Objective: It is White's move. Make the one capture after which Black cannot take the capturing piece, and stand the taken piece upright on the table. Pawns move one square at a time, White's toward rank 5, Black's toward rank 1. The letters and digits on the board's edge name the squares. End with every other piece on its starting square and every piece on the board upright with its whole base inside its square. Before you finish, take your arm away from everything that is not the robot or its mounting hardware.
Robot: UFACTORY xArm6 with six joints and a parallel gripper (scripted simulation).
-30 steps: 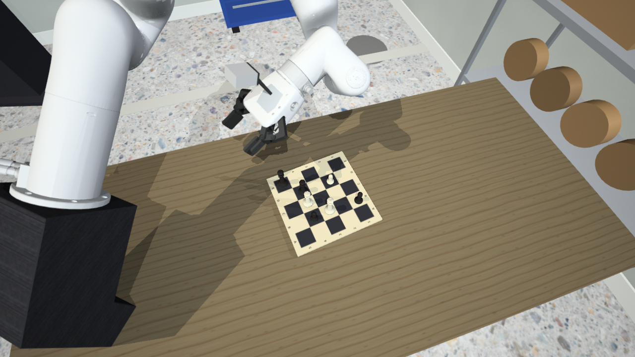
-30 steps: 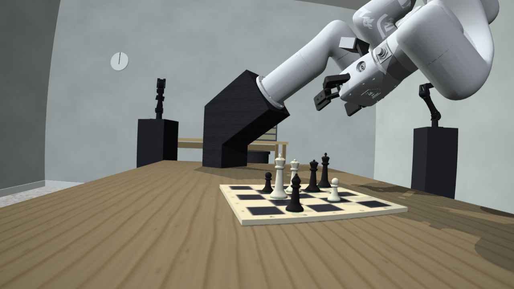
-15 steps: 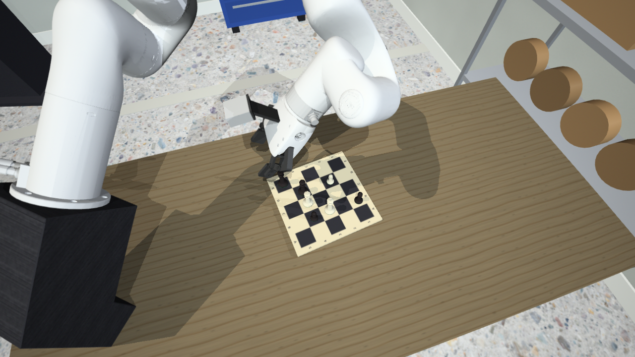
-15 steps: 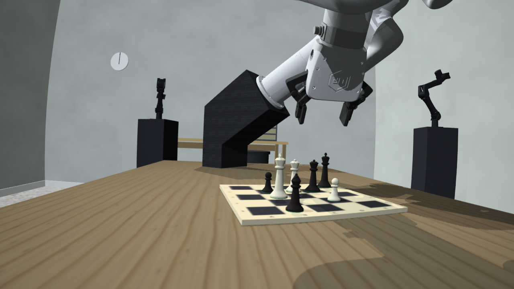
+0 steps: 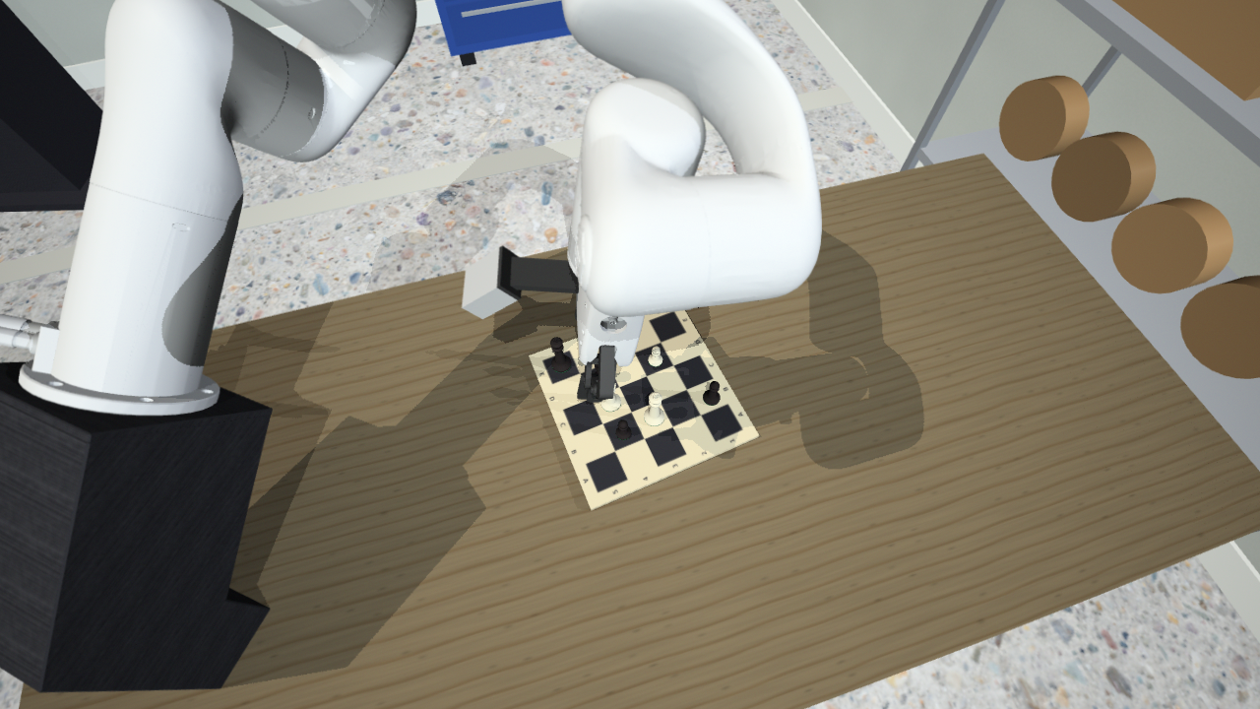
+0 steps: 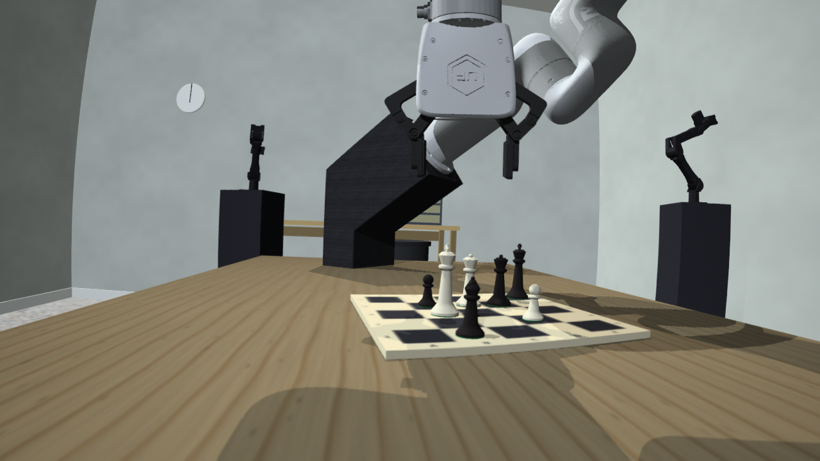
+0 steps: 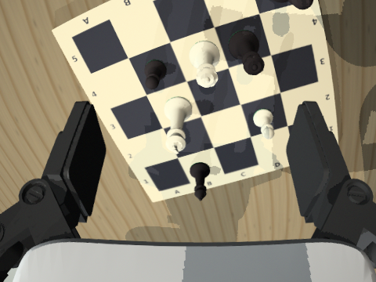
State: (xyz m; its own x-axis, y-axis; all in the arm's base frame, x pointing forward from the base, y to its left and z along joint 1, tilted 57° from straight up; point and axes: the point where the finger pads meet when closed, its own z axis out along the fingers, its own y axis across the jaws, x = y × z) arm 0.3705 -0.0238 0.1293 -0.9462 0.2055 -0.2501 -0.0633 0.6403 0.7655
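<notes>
The black pawn lies 3 cm ahead of my hand, 3 cm to the right of it and 13 cm below it. Round my hand: white king (7 cm ahead, 1 cm to the right, 11 cm below); black queen (4 cm to the left, 12 cm below); white queen (1 cm ahead, 1 cm to the left, 12 cm below).
</notes>
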